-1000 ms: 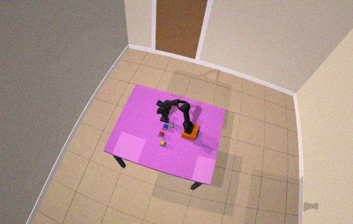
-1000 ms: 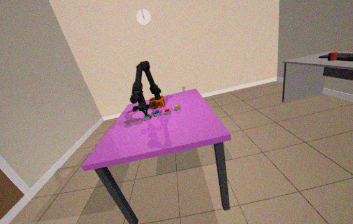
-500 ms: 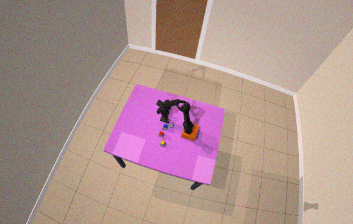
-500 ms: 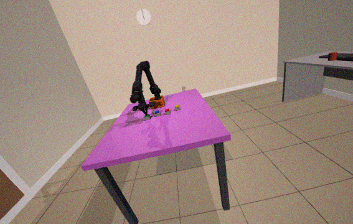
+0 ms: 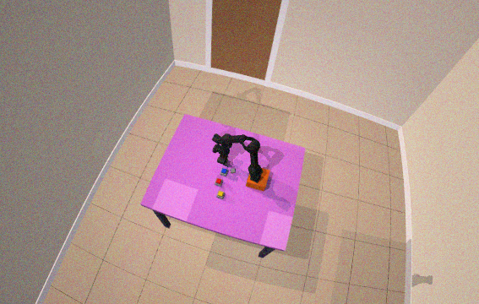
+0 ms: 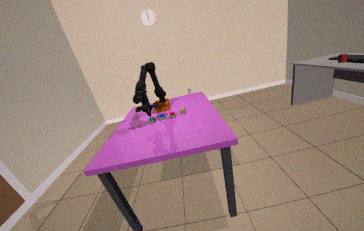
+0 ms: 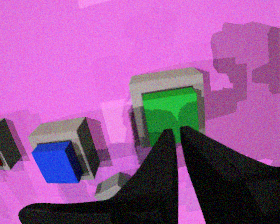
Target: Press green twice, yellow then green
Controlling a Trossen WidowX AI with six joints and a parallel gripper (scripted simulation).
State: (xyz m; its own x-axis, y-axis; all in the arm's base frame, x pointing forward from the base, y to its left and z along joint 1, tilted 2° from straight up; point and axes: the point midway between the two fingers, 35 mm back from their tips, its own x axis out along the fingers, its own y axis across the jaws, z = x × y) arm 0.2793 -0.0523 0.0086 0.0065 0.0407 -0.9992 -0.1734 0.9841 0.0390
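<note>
The green button is 20 mm below my gripper tip. Also, from my gripper tip: red button (50 mm behind, 180 mm to the left, 30 mm below); yellow button (110 mm behind, 260 mm to the left, 30 mm below); blue button (40 mm behind, 90 mm to the left, 30 mm below).
</note>
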